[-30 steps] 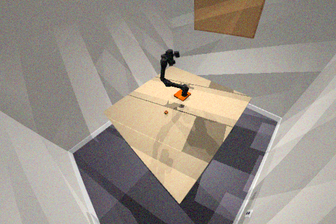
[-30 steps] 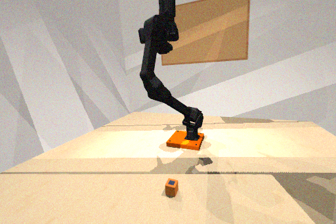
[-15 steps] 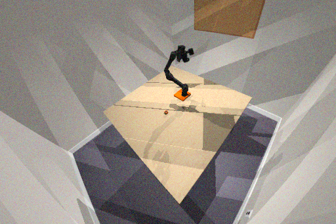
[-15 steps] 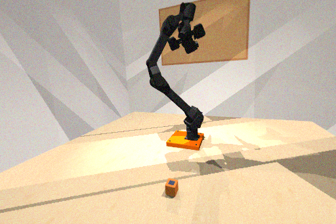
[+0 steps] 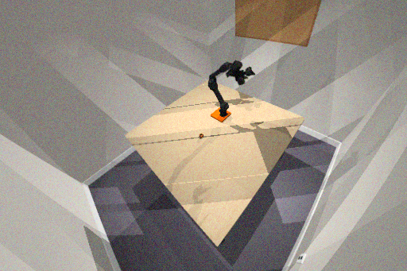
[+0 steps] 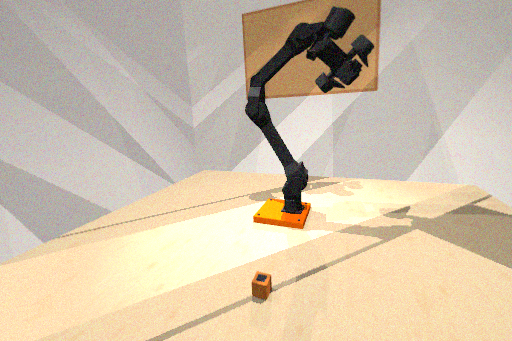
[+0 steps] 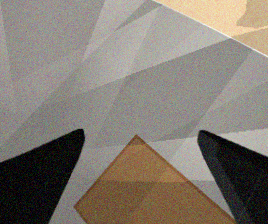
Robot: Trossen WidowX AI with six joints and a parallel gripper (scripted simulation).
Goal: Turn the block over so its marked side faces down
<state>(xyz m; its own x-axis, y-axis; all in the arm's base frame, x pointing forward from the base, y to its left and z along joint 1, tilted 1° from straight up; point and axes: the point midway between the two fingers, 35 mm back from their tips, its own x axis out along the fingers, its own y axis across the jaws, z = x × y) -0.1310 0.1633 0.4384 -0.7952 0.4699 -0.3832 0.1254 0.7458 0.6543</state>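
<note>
My gripper tip is now 51 cm short of the block, 16 cm to the left of it and 42 cm above it.
</note>
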